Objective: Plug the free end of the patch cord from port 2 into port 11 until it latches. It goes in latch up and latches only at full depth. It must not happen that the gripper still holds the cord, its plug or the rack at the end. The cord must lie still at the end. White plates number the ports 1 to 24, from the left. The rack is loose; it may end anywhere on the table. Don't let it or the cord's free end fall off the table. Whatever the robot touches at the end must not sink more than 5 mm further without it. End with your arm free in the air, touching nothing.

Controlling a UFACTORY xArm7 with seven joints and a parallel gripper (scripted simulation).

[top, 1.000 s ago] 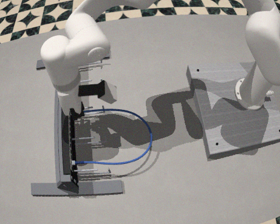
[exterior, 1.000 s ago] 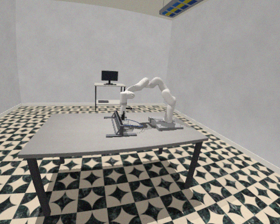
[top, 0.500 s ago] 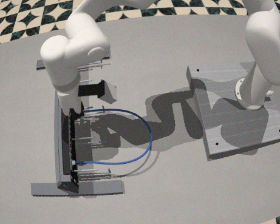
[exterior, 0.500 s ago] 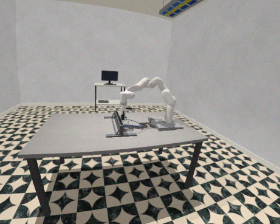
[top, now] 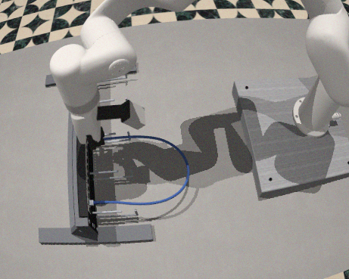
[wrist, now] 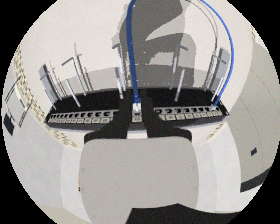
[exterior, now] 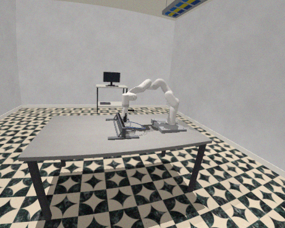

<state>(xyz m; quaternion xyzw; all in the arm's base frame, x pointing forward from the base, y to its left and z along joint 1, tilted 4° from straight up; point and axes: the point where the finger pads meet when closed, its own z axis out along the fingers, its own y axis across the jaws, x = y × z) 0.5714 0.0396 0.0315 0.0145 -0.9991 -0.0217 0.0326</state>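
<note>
Now: the free-end plug 2 cm ahead of my hand and 1 cm below it.
</note>
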